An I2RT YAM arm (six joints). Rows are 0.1 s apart.
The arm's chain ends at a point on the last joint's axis. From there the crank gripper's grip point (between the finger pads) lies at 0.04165 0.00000 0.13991 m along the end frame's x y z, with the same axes.
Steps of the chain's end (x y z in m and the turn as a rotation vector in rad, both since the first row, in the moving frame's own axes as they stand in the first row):
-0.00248 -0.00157 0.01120 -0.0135 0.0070 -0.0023
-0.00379 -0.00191 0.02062 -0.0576 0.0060 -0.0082
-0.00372 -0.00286 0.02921 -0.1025 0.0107 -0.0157
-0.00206 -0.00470 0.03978 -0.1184 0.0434 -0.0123
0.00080 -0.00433 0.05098 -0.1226 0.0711 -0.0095
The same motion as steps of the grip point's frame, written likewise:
-0.00150 0.00022 0.01089 -0.0135 0.0070 -0.0023
-0.00292 0.00579 0.02015 -0.0576 0.0060 -0.0082
-0.00212 0.01077 0.02806 -0.1025 0.0107 -0.0157
0.00406 0.01117 0.03690 -0.1184 0.0434 -0.0123
0.01069 0.01214 0.04665 -0.1226 0.0711 -0.0095

